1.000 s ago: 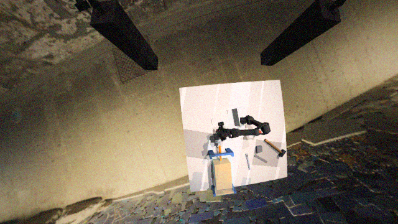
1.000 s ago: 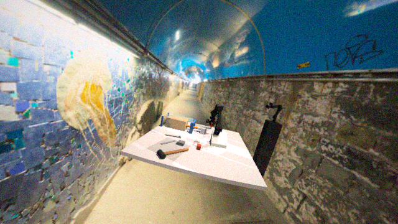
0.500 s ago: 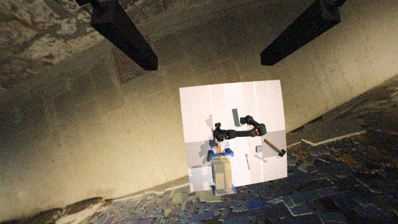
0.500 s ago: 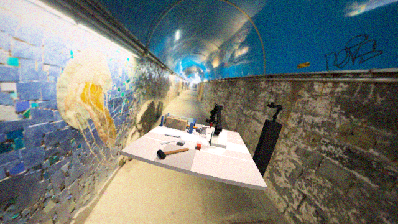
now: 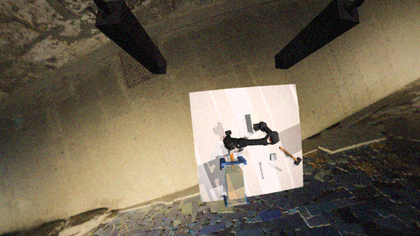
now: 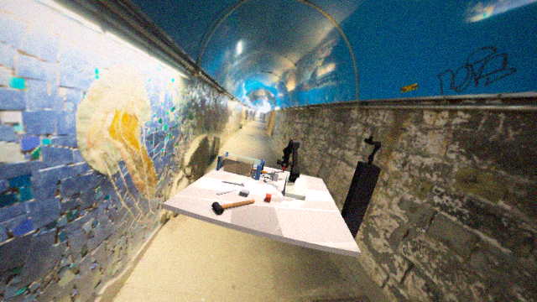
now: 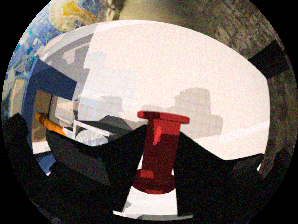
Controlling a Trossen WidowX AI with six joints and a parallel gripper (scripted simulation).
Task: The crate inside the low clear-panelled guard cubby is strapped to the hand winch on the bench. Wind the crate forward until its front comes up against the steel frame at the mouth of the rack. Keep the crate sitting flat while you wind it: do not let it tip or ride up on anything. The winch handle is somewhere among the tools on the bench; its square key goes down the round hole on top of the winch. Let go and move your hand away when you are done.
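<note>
Now: the winch handle 40 mm to the left of my gripper tip, 30 mm below it and 30 mm ahead of it. Also, from my gripper tip: hand winch (100 mm below, 70 mm to the left, 60 mm ahead); blue steel frame (240 mm ahead, 90 mm to the left, 30 mm below); dark red knob (10 mm to the left).
</note>
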